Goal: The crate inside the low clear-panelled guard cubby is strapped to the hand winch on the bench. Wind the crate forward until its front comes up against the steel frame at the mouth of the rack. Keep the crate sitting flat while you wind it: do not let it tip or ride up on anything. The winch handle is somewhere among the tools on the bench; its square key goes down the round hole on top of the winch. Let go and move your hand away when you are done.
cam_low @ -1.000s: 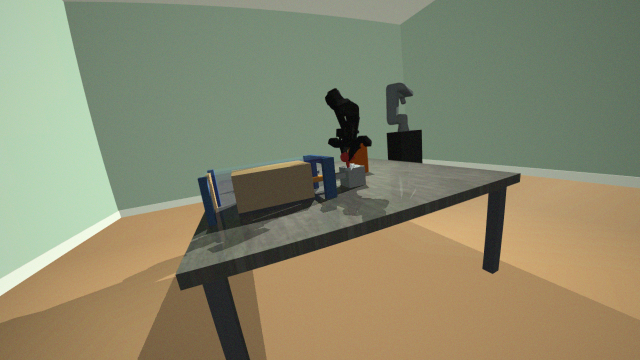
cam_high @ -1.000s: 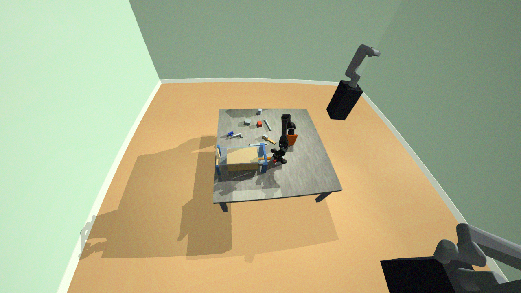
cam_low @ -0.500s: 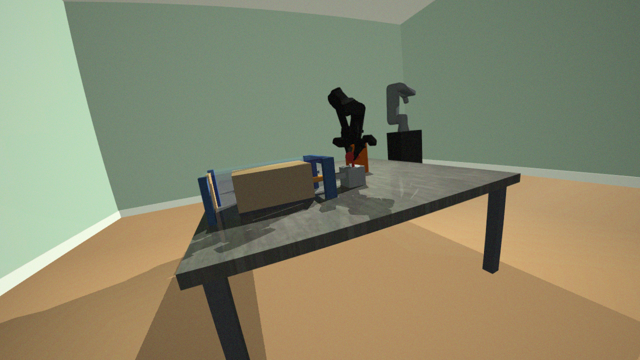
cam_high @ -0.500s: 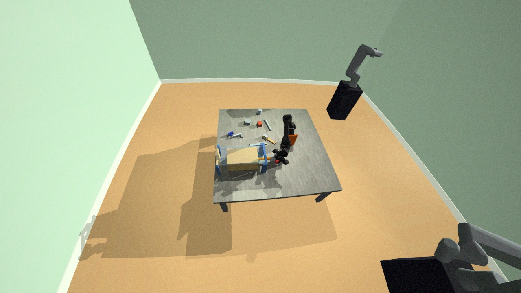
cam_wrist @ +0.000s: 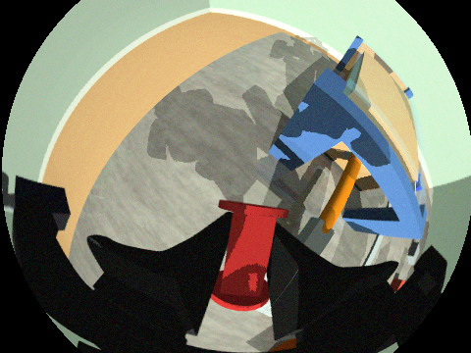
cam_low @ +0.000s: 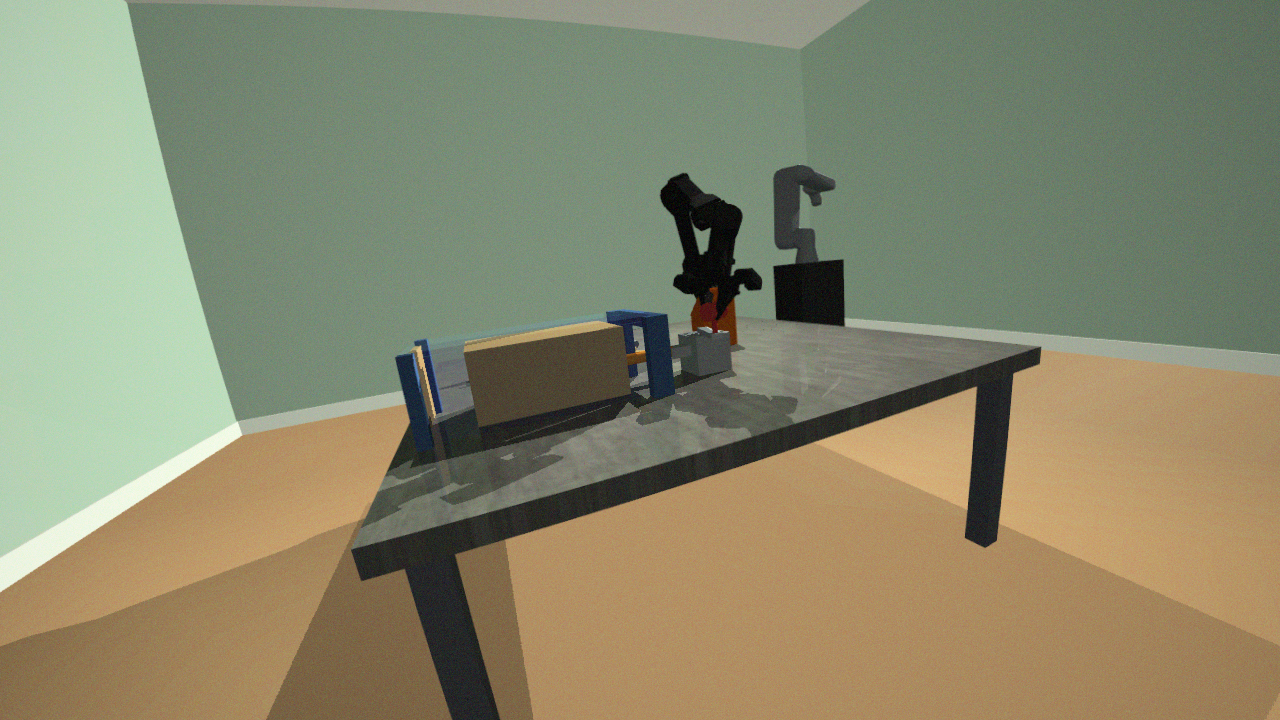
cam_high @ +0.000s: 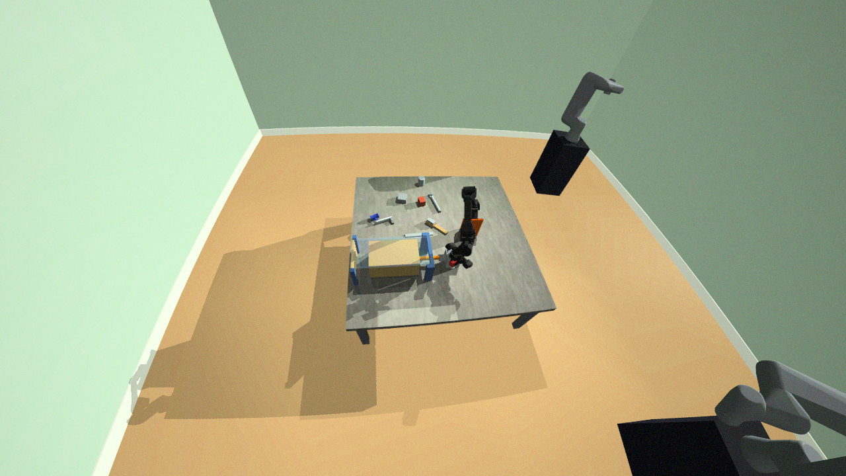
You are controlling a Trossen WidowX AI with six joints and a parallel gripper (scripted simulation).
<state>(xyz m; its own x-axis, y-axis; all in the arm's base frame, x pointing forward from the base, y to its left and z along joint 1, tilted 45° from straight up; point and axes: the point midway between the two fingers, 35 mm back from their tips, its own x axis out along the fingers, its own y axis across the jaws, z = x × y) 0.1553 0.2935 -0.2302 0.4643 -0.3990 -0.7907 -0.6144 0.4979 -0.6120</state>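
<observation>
Now: the grey winch 12 cm to the right of my gripper tip, 10 cm below it and 4 cm behind it. Also, from my gripper tip: tan-handled tool: 41 cm to the right, 11 cm below, 7 cm ahead; red knob: 1 cm to the right, 1 cm behind; grey bar: 32 cm to the right, 19 cm ahead, 13 cm below.
</observation>
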